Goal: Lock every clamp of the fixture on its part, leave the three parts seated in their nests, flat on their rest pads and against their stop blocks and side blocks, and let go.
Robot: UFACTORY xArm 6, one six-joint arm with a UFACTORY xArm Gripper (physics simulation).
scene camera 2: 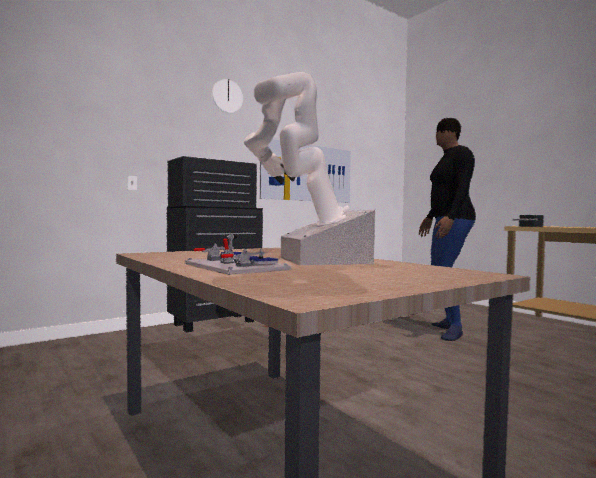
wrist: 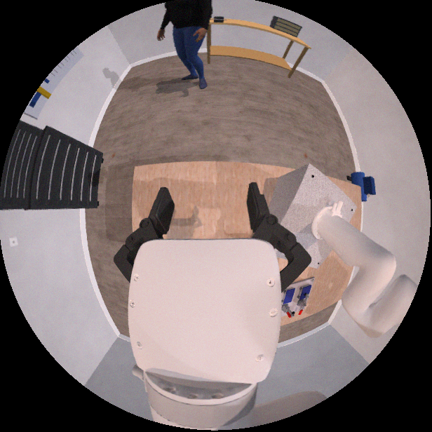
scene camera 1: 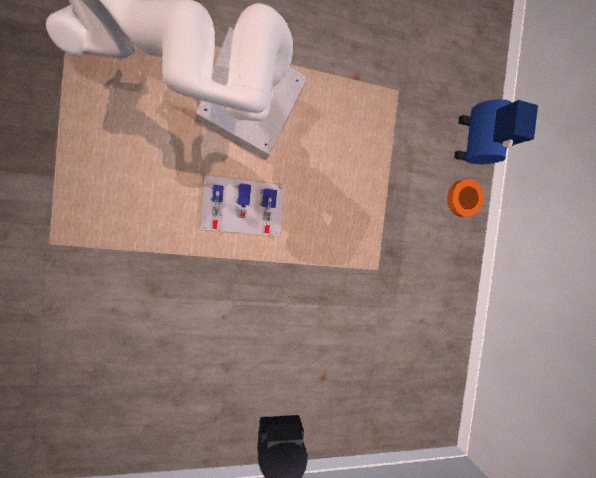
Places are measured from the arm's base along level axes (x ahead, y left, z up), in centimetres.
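Where they show: gripper, fingertip midpoint: (scene camera 2: 288, 181); arm's base, link origin: (scene camera 2: 331, 221).
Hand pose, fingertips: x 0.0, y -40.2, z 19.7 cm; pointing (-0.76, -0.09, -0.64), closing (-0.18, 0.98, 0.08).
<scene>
Things, the pixels of their centre, and the offset from my fingertips. "spot": a spot on its surface instead. Level surfaces: height alone.
- fixture plate, body centre: (scene camera 2: 235, 264) (scene camera 1: 243, 206) dz -35.3, dx +43.6, dy +45.7 cm
- left clamp, body centre: (scene camera 2: 214, 251) (scene camera 1: 216, 210) dz -31.4, dx +48.2, dy +35.3 cm
- right clamp, surface spot: (scene camera 1: 267, 216) spot: dz -30.0, dx +45.4, dy +56.6 cm
- middle clamp, surface spot: (scene camera 1: 242, 211) spot: dz -25.0, dx +46.2, dy +45.9 cm
- table, surface height: dz -36.0 cm
The fixture plate (scene camera 1: 230, 221) (scene camera 2: 250, 269) lies on the table with three blue parts (scene camera 1: 218, 190) (scene camera 1: 244, 194) (scene camera 1: 269, 198) on it in a row. The left clamp (scene camera 1: 216, 211) and right clamp (scene camera 1: 267, 216) have their arms over their parts and red handles laid down away from them. The middle clamp (scene camera 1: 242, 211) has its arm raised off its part; its red handle (scene camera 2: 226, 244) stands upright. Seating against pads and blocks is too small to tell. My gripper (wrist: 208, 193) is wide open and empty, high above the table, away from the fixture; the arm hides it in scene camera 1.
The grey wedge-shaped robot base (scene camera 1: 260, 135) (scene camera 2: 330, 245) (wrist: 295, 200) stands on the table (scene camera 1: 125, 215) (scene camera 2: 400, 285) (wrist: 190, 175) close behind the fixture. A dark tool cabinet (scene camera 2: 215, 225) (wrist: 65, 170) and a person (scene camera 2: 452, 185) (wrist: 189, 40) stand off the table.
</scene>
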